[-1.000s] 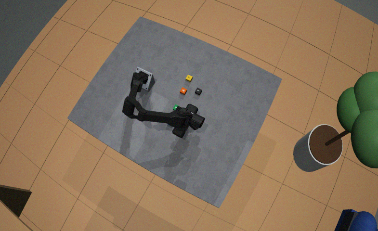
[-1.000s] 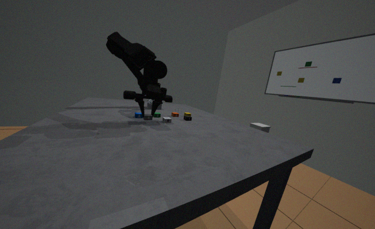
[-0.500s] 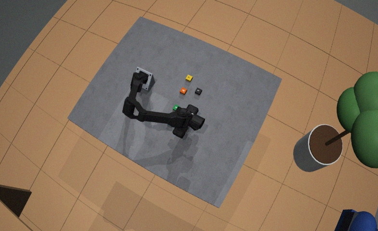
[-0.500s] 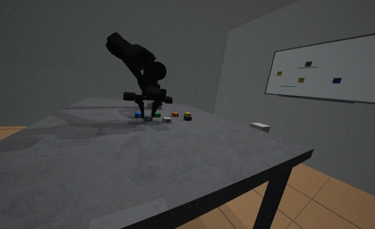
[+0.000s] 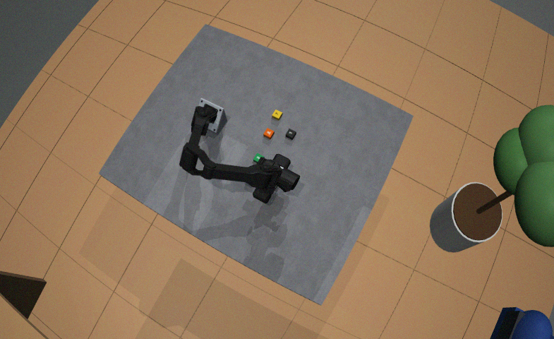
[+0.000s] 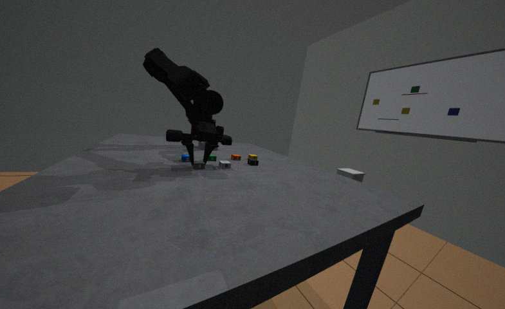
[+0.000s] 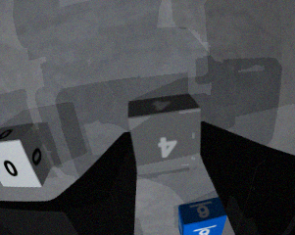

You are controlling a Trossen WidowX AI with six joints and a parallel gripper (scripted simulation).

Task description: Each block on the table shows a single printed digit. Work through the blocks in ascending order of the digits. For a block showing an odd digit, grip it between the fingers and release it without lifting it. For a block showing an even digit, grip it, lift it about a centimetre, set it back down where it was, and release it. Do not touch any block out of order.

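Right now my gripper tip is right at the grey block marked 4. Also, from my gripper tip: green block marked 2: 10 cm behind, 7 cm to the left; then white block marked 0: 9 cm to the left; then blue block: 8 cm behind, 3 cm to the right.
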